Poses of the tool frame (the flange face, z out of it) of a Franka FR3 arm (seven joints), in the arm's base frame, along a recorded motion.
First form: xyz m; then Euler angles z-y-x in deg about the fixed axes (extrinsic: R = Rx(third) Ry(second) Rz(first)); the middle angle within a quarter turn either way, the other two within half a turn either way.
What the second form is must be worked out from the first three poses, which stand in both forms.
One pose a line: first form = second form
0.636 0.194 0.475 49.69 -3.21 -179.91 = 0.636 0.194 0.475 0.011 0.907 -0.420 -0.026
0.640 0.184 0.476 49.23 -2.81 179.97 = 0.640 0.184 0.476 0.010 0.909 -0.416 -0.022
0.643 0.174 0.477 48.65 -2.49 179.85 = 0.643 0.174 0.477 0.010 0.911 -0.412 -0.019
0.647 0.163 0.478 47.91 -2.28 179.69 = 0.647 0.163 0.478 0.011 0.914 -0.406 -0.017
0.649 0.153 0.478 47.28 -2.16 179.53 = 0.649 0.153 0.478 0.011 0.916 -0.401 -0.016
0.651 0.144 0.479 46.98 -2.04 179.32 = 0.651 0.144 0.479 0.013 0.917 -0.399 -0.014
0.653 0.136 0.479 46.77 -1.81 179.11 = 0.653 0.136 0.479 0.013 0.918 -0.397 -0.011
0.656 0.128 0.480 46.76 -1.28 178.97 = 0.656 0.128 0.480 0.013 0.918 -0.397 -0.007
